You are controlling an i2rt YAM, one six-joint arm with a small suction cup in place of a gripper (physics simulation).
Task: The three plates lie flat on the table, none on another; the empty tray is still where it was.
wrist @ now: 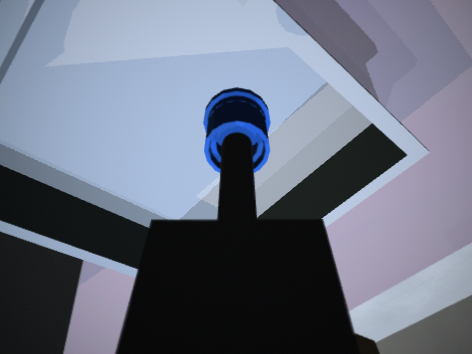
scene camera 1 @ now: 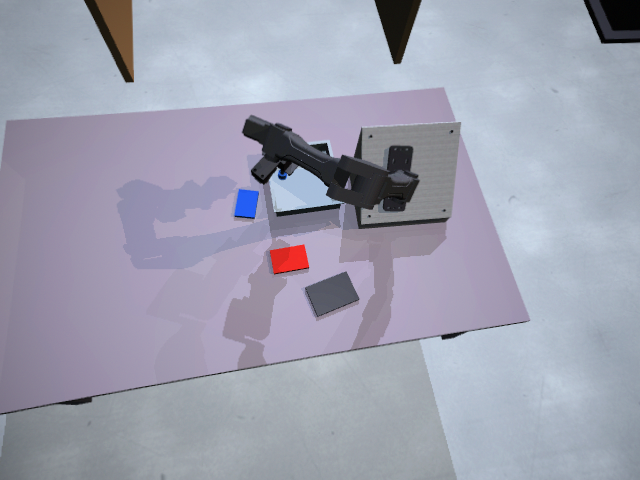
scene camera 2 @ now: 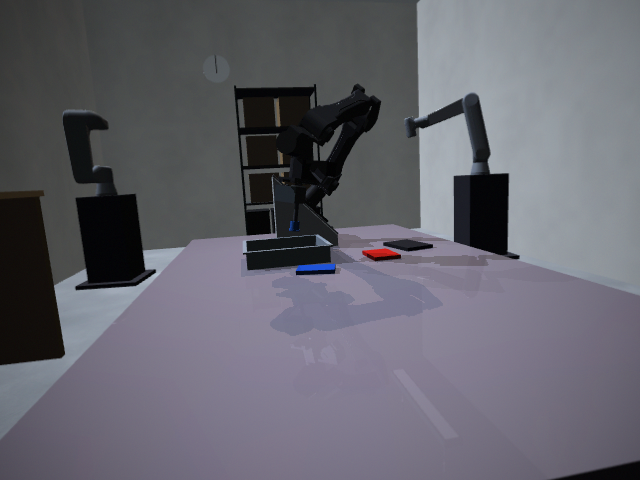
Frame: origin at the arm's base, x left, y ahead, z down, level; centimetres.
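Seen in the pictures: hand, tool point: (wrist: 236, 118) (scene camera 1: 282, 175) (scene camera 2: 294, 230); arm's base, link origin: (scene camera 2: 305, 204).
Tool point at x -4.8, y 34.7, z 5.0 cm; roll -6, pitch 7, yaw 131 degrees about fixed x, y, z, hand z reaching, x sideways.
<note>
Offsets run from my tool point to a thing's top centre. Level surfaces: height alone.
A blue plate {dy +11.8, dx +4.9, dz +8.2 cm} (scene camera 1: 246, 204) (scene camera 2: 315, 269) lies flat on the table beside the tray. A red plate {dy -1.3, dx +24.6, dz +8.2 cm} (scene camera 1: 289, 259) (scene camera 2: 381, 254) and a dark grey plate {dy -13.8, dx +36.1, dz +8.2 cm} (scene camera 1: 331, 293) (scene camera 2: 407, 244) lie flat and apart from each other and from the blue one. The grey tray {dy -6.8, dx -3.1, dz +4.3 cm} (scene camera 1: 308, 210) (scene camera 2: 289, 258) (wrist: 395, 131) stands upright on the table, and its visible floor is bare. My suction gripper (scene camera 1: 282, 175) (scene camera 2: 294, 225) (wrist: 237, 107), a blue cup on a dark stem, points down above the tray and carries nothing. My arm covers part of the tray in scene camera 1. The plates do not show in the wrist view.
The slanted grey mount (scene camera 1: 438, 175) (scene camera 2: 320, 232) of my arm stands close to the tray on the pink table {dz +9.3 cm} (scene camera 1: 62, 335) (scene camera 2: 155, 387). Two other grey arms on black pedestals and a shelf rack stand beyond the table in scene camera 2.
</note>
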